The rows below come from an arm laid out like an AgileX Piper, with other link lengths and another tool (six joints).
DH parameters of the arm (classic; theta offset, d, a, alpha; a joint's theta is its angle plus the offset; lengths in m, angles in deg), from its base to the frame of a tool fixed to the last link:
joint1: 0 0.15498 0 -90
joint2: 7.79 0 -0.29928 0
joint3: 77.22 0 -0.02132 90
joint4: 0 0.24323 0 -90
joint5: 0 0 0 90
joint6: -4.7 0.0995 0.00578 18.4
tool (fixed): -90 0.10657 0 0
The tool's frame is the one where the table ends.
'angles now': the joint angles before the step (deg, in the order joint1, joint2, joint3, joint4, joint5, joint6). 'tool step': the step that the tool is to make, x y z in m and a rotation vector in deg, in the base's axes. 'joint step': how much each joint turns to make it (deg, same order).
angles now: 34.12 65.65 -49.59 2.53 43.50 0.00
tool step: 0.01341 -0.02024 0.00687 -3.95 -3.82 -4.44
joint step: 0.00 0.00 -0.29 -10.23 -0.42 7.89
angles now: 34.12 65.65 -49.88 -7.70 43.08 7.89
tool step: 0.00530 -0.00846 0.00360 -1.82 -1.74 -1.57
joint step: 0.01 0.00 -0.07 -4.33 0.00 2.99
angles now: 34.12 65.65 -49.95 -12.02 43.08 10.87
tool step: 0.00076 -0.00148 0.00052 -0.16 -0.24 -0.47
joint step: 0.00 0.00 0.00 -0.74 0.01 0.77
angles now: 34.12 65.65 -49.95 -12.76 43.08 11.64
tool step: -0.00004 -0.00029 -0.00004 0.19 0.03 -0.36
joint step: 0.00 0.00 0.00 -0.12 -0.01 0.49
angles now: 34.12 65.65 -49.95 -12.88 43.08 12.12
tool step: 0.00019 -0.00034 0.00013 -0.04 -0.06 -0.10
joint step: 0.00 0.00 0.00 -0.17 0.00 0.16
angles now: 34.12 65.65 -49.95 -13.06 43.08 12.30
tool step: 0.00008 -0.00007 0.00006 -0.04 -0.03 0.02
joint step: 0.00 0.00 0.00 -0.04 -0.01 -0.02
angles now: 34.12 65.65 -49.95 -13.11 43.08 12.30
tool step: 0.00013 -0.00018 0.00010 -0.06 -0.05 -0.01
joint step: 0.00 0.00 0.00 -0.10 0.00 0.04
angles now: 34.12 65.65 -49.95 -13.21 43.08 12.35
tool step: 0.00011 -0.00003 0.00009 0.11 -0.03 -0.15
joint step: 0.00 0.00 0.00 -0.06 -0.05 0.22
